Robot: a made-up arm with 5 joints.
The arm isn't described. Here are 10 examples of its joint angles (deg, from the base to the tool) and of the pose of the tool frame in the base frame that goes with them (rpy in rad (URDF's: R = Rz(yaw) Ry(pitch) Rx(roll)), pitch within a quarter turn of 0, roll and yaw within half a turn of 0; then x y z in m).
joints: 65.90 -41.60 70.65 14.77 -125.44
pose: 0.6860 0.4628 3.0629 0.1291 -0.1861 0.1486
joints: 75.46 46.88 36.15 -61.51 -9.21
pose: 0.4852 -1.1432 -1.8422 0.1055 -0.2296 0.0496
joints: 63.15 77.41 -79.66 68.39 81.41
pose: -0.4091 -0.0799 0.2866 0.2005 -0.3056 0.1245
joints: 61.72 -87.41 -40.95 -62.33 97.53
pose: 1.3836 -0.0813 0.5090 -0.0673 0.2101 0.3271
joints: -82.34 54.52 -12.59 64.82 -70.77
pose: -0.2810 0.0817 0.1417 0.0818 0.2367 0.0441
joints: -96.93 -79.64 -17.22 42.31 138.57
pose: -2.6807 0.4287 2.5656 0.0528 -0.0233 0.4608
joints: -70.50 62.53 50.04 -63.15 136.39
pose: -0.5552 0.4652 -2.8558 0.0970 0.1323 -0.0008
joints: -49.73 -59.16 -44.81 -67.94 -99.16
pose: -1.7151 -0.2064 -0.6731 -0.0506 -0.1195 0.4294
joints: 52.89 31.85 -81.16 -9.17 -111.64
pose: 2.6323 0.2179 -2.1245 0.2045 -0.2102 0.4599
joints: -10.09 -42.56 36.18 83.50 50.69
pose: -0.1681 -0.1500 1.0248 0.2211 0.0288 0.2215
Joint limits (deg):
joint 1: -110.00..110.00
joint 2: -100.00..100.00
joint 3: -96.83..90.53
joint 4: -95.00..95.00
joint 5: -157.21..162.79
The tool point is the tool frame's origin. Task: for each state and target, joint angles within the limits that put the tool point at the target. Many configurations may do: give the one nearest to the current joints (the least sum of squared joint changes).
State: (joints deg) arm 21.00 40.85 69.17 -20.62 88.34
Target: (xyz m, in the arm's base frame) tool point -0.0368 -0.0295 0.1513
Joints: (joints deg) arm -17.91 70.86 90.53 24.22 88.34
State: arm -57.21 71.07 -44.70 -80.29 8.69
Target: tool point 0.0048 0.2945 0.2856
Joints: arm -98.73 76.21 -78.04 -95.00 8.69
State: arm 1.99 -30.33 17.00 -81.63 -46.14
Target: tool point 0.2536 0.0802 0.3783
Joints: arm -21.83 -18.67 18.74 -74.68 -46.14
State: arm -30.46 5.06 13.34 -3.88 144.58
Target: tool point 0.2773 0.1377 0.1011
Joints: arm -31.41 16.85 29.84 1.86 144.58
